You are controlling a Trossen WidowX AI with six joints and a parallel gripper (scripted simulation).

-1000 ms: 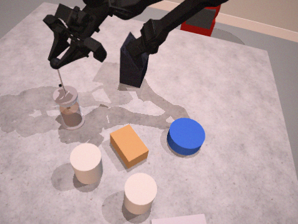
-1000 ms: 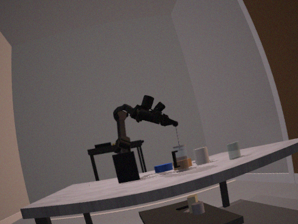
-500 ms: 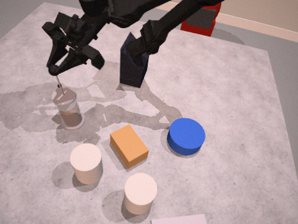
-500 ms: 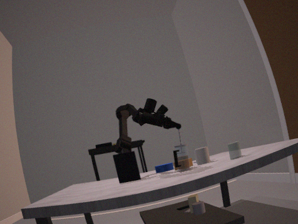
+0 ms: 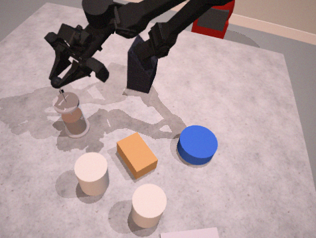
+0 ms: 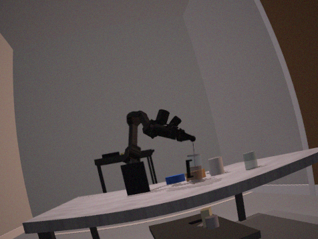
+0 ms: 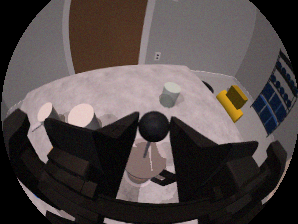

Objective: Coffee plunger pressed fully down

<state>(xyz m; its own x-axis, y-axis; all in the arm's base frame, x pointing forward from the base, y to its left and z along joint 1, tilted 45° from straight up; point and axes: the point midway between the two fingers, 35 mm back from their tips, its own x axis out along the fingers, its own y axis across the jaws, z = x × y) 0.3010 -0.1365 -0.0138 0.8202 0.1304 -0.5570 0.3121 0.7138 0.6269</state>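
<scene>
Right now the glass coffee press is 110 mm below my gripper tip, 30 mm behind it and 10 mm to the right of it. Also, from my gripper tip: orange block 220 mm to the left, 200 mm below, 10 mm ahead; blue disc 390 mm to the left, 200 mm below, 100 mm behind.
</scene>
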